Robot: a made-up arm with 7 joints. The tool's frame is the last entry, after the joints.
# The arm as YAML. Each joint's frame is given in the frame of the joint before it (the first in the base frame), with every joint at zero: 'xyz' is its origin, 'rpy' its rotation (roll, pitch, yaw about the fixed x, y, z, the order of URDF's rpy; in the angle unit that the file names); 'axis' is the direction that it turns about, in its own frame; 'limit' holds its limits. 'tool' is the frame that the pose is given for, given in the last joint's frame.
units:
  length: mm
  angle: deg
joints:
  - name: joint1
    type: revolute
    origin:
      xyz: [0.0, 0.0, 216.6]
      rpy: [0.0, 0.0, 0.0]
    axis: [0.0, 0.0, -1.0]
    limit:
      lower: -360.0
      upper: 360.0
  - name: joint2
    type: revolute
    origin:
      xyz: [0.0, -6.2, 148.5]
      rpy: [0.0, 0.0, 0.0]
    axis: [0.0, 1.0, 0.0]
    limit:
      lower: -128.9
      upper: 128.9
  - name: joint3
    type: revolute
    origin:
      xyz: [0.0, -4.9, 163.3]
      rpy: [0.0, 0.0, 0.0]
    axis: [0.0, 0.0, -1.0]
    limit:
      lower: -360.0
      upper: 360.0
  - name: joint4
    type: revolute
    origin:
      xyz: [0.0, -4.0, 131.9]
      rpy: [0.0, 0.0, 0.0]
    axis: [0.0, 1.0, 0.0]
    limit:
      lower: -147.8
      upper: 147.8
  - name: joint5
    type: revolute
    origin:
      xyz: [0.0, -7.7, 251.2]
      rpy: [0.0, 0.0, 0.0]
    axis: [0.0, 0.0, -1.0]
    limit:
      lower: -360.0
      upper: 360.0
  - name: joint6
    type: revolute
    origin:
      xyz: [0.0, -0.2, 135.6]
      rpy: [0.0, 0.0, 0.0]
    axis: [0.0, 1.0, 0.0]
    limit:
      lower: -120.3
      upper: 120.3
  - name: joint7
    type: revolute
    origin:
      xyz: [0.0, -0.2, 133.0]
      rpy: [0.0, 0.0, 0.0]
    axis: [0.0, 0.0, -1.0]
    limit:
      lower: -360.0
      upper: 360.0
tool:
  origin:
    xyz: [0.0, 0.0, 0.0]
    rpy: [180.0, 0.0, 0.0]
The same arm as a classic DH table. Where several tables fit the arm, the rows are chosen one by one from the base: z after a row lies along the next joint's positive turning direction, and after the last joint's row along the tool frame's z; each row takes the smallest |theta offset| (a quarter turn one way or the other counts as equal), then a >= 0, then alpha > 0; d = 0 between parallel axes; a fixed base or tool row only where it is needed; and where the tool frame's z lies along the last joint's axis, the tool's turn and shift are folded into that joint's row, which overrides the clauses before.
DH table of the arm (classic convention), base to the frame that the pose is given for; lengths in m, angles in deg. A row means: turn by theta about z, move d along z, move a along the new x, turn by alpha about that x. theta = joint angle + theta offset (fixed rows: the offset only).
base (fixed): d 0  theta offset 0  a 0  alpha 180
joint1: d -0.3651  theta offset 0  a 0  alpha 90
joint2: d -0.0111  theta offset 0  a 0  alpha -90
joint3: d -0.2952  theta offset 0  a 0  alpha 90
joint4: d -0.0117  theta offset 0  a 0  alpha -90
joint5: d -0.3868  theta offset 0  a 0  alpha 90
joint6: d -0.0004  theta offset 0  a 0  alpha -90
joint7: d -0.133  theta offset 0  a 0  alpha 0
Joint limits (deg, base to tool): -360..360 -128.9..128.9 -360..360 -147.8..147.8 -360..360 -120.3..120.3 -360..360

